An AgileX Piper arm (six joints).
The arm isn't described. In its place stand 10 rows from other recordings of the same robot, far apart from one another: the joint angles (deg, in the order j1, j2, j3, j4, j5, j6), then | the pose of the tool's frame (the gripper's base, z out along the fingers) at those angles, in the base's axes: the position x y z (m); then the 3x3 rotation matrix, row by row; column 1 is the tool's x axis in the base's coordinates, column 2 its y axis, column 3 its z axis.
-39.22, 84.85, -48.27, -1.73, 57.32, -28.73 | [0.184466 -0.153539 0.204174], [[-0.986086 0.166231 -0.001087], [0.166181 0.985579 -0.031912], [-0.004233 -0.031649 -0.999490]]
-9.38, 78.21, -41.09, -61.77, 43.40, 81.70 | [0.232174 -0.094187 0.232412], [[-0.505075 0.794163 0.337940], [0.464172 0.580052 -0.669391], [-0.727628 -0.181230 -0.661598]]
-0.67, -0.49, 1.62, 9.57, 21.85, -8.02 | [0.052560 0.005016 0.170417], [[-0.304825 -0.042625 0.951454], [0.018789 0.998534 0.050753], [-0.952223 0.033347 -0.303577]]
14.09, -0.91, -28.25, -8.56, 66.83, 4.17 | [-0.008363 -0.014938 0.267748], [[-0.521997 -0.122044 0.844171], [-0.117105 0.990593 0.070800], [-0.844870 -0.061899 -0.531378]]
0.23, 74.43, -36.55, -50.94, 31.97, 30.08 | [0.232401 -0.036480 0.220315], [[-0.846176 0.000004 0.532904], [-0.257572 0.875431 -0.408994], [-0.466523 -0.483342 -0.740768]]
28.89, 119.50, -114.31, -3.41, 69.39, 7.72 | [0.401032 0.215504 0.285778], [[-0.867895 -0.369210 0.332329], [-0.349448 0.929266 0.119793], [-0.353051 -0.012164 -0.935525]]
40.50, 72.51, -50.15, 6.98, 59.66, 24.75 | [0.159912 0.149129 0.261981], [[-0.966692 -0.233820 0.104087], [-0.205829 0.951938 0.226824], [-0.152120 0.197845 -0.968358]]
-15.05, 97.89, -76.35, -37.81, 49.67, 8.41 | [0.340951 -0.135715 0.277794], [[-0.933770 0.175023 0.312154], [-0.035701 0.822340 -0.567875], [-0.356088 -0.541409 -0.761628]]
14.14, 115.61, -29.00, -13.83, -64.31, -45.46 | [0.285869 0.092233 0.088691], [[0.156435 -0.506168 0.848129], [-0.749266 0.498669 0.435809], [-0.643528 -0.703650 -0.301245]]
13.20, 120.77, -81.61, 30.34, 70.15, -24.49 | [0.361611 0.129224 0.144796], [[-0.903776 -0.324777 -0.278762], [-0.419123 0.803568 0.422629], [0.086744 0.498797 -0.862367]]
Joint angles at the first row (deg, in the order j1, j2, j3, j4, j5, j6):
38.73 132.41 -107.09 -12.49 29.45 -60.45
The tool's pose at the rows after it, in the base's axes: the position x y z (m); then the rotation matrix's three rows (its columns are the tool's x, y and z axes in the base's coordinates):
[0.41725 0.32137 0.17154], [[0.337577 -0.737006 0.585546], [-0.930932 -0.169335 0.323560], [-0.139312 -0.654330 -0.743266]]
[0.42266 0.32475 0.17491], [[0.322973 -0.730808 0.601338], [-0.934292 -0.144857 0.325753], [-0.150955 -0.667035 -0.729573]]
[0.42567 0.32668 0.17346], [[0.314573 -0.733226 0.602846], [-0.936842 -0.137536 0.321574], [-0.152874 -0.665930 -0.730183]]
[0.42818 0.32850 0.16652], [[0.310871 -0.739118 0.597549], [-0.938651 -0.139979 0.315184], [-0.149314 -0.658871 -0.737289]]
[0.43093 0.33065 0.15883], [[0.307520 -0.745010 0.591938], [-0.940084 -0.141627 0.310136], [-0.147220 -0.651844 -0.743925]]
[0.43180 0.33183 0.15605], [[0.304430 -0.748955 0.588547], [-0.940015 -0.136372 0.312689], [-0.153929 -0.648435 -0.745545]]
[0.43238 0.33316 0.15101], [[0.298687 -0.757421 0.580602], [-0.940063 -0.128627 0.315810], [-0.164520 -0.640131 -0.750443]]
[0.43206 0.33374 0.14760], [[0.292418 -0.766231 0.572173], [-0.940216 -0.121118 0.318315], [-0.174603 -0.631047 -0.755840]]
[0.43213 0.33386 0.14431], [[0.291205 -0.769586 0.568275], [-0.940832 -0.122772 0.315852], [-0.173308 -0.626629 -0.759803]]
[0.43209 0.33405 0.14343], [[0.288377 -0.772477 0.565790], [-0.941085 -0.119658 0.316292], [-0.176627 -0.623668 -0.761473]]
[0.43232 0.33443 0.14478], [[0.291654 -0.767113 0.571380], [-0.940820 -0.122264 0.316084], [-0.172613 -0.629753 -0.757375]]
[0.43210 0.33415 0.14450], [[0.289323 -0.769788 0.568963], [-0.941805 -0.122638 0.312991], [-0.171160 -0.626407 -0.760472]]
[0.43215 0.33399 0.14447], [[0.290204 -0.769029 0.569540], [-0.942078 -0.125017 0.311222], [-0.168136 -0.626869 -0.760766]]
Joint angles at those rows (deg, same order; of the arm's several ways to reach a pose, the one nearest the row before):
38.73 133.56 -109.32 -13.23 29.85 -59.13
38.73 134.70 -112.01 -13.98 30.37 -57.58
38.73 135.73 -113.68 -14.15 31.11 -57.07
38.73 137.11 -114.88 -14.15 31.57 -57.01
38.73 138.65 -116.25 -14.04 31.97 -57.01
38.73 139.23 -116.77 -13.58 31.97 -57.01
38.73 139.97 -117.17 -12.78 31.91 -57.01
38.73 140.32 -117.17 -11.97 31.91 -57.01
38.73 140.66 -117.17 -11.92 31.91 -57.01
38.73 140.77 -117.23 -11.69 31.97 -56.95
38.79 140.72 -117.34 -12.20 31.86 -56.78
38.79 140.72 -117.34 -12.20 32.14 -56.72
38.79 140.72 -117.34 -12.38 32.20 -56.72

